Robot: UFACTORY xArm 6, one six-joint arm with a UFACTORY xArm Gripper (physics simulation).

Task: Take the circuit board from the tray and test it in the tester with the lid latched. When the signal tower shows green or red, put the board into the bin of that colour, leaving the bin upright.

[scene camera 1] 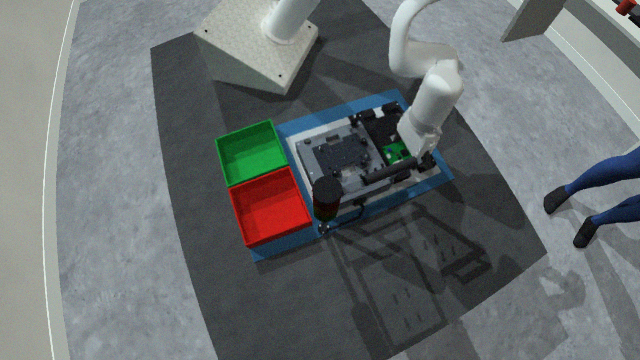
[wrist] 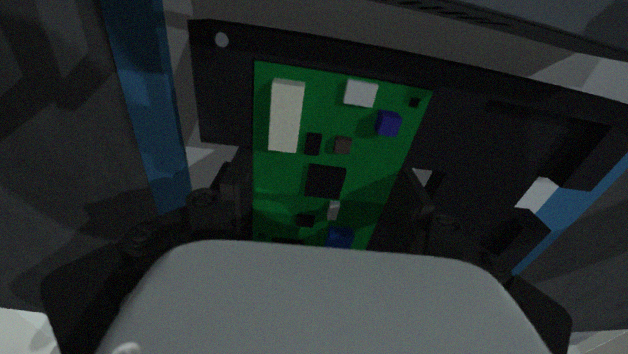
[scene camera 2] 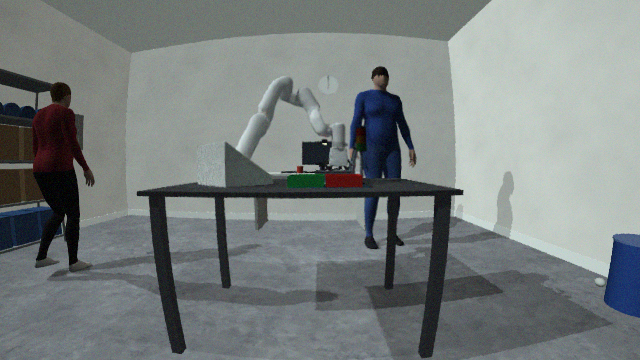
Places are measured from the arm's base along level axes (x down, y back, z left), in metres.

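Pixels of known places: gripper, between the fingertips: (scene camera 1: 404, 154) (wrist: 322, 172); arm's base, origin of its link: (scene camera 1: 279, 30).
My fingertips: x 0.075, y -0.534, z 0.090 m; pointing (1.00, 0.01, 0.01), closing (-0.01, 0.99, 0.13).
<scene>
Ahead of a thing's pixels: the offset from my fingertips to its middle. "spot": to the spot under its first point. Level surfaces: height alone.
The green circuit board {dx -0.017, dy +0.000, dz +0.000 m} (scene camera 1: 396, 151) (wrist: 287, 172) is level between the fingers of my gripper (scene camera 1: 421, 159) (scene camera 2: 340, 168) (wrist: 322, 172), which is shut on it. The board is low over or in the black tray (scene camera 1: 380, 126) (wrist: 220, 90); whether it touches the tray cannot be told. The grey tester {spot: dx -0.044, dy +0.114, dz -0.223 m} (scene camera 1: 308, 150) lies left of the tray in scene camera 1, with its lid raised and a black handle bar {spot: dx -0.259, dy -0.084, dz -0.194 m} (scene camera 1: 387, 172). The signal tower {spot: dx -0.242, dy -0.066, dz -0.289 m} (scene camera 1: 326, 197) (scene camera 2: 361, 138) shows no bright lamp. The green bin {dx -0.009, dy +0.196, dz -0.345 m} (scene camera 1: 255, 152) (scene camera 2: 306, 181) and the red bin {dx -0.009, dy +0.048, dz -0.367 m} (scene camera 1: 270, 207) (scene camera 2: 344, 180) stand upright.
A blue mat {dx +0.014 m} (scene camera 1: 320, 119) (wrist: 145, 100) lies under the tester and tray on the dark table {dx +0.016 m} (scene camera 1: 200, 200) (scene camera 2: 280, 191). The wedge-shaped arm base (scene camera 1: 240, 40) (scene camera 2: 212, 165) stands behind the bins. A person in blue (scene camera 2: 380, 120) is beyond the table; one in red (scene camera 2: 56, 130) is at left.
</scene>
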